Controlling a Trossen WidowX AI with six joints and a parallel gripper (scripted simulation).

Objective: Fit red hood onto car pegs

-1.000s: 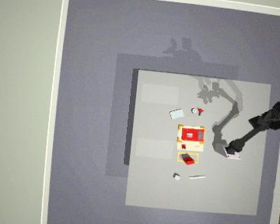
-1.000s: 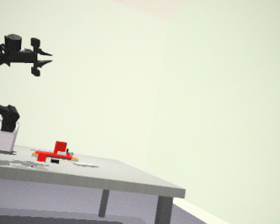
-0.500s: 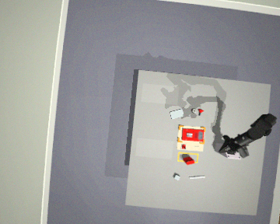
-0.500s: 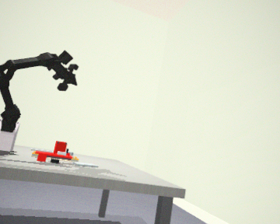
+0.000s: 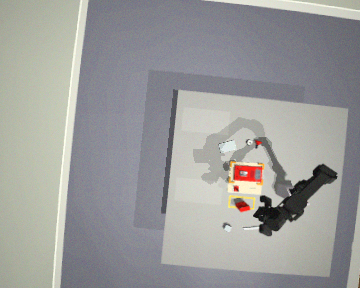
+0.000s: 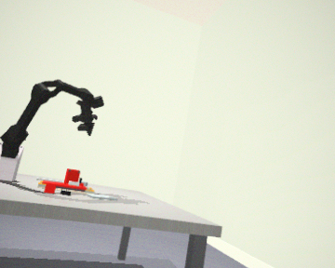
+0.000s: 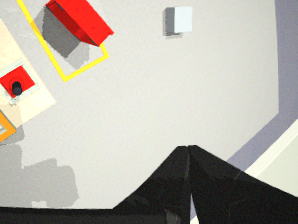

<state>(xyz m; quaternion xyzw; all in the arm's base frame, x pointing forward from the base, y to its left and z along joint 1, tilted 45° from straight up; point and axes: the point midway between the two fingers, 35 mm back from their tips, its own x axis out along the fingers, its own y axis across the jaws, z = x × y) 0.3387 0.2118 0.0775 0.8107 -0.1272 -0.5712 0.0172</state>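
Right now the red hood is 50 mm behind my gripper tip, 40 mm to the left of it and 250 mm below it. From my gripper tip the other things lie so: small pale cube 30 mm ahead, 220 mm to the left, 290 mm below; pale plate 110 mm ahead, 370 mm to the right, 300 mm below; thin bar 170 mm behind, 210 mm to the left, 300 mm below.
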